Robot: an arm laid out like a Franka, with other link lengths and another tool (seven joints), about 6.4 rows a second.
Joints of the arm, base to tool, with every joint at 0 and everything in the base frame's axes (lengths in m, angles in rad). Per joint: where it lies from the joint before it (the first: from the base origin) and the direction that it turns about. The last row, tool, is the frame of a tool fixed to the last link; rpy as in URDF.
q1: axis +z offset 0 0 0.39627
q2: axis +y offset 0 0 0
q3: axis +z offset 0 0 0.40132
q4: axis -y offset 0.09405 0 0
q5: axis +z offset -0.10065 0 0.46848
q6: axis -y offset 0 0 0
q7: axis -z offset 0.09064 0 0
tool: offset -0.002 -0.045 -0.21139 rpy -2.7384 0 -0.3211
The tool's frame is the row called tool.
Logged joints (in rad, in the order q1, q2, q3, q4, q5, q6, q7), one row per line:
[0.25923, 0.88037, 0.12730, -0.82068, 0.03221, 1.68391, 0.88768]
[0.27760, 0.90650, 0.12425, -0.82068, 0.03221, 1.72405, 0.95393]
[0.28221, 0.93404, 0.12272, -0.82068, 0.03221, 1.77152, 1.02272]
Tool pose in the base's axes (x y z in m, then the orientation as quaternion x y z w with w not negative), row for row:
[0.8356, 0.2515, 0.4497, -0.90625, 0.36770, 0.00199, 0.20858]
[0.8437, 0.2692, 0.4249, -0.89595, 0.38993, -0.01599, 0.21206]
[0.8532, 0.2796, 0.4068, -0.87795, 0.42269, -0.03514, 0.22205]
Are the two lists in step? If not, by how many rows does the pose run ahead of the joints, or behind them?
The pose runs 2 rows behind the joints: the pose in row i belongs to the joints in row i - 2.
